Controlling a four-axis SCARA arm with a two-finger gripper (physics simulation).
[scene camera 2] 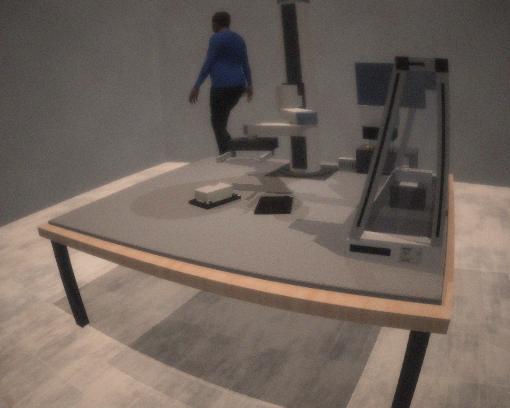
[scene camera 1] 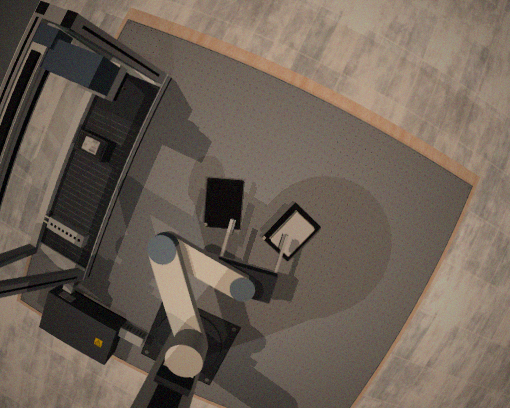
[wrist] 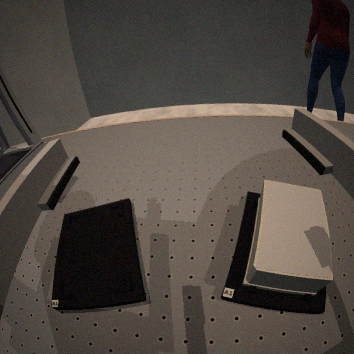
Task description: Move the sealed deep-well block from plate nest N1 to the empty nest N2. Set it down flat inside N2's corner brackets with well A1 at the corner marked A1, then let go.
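Places are measured from the arm's base along level axes (x ahead, y left, z up), in metres.
Pixels of known places: gripper, fingertip midpoint: (scene camera 2: 238, 160) (scene camera 1: 259, 226) (wrist: 179, 129); arm's base at its link origin: (scene camera 2: 305, 173).
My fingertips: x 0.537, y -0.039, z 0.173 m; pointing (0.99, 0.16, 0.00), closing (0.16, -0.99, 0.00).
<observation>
Ahead of a thing's pixels: the offset from my fingertips to its middle. "spot": to the spot under its first point.
The pale sealed block {0.007 m ahead, 0.114 m right, 0.128 m down} (scene camera 1: 301, 226) (scene camera 2: 214, 192) (wrist: 292, 225) sits flat in the black nest N1 {0.007 m ahead, 0.114 m right, 0.150 m down} (scene camera 1: 280, 220) (scene camera 2: 210, 205) (wrist: 239, 250). The black nest N2 {0.003 m back, 0.133 m left, 0.152 m down} (scene camera 1: 225, 200) (scene camera 2: 273, 205) (wrist: 100, 255) is empty, beside N1 and turned at an angle to it. In the wrist view, an A1 tag {spot: 0.049 m back, 0.039 m right, 0.149 m down} (wrist: 228, 293) marks N1's near left corner, and another A1 tag (wrist: 55, 303) marks N2's near left corner. Well A1 on the block cannot be made out. My gripper (scene camera 1: 258, 229) (scene camera 2: 240, 159) (wrist: 179, 129) is open and empty, raised above the table on the arm's side of the nests, its fingers wide apart.
A framed machine (scene camera 1: 127, 165) (scene camera 2: 370, 247) with a dark bed stands at one side of the table. A dark control box {spot: 0.630 m back, 0.425 m left, 0.046 m down} (scene camera 1: 80, 325) is near the arm's base (scene camera 1: 220, 345). A person in blue (scene camera 2: 229, 60) and a person in red (wrist: 330, 25) are beyond the table.
</observation>
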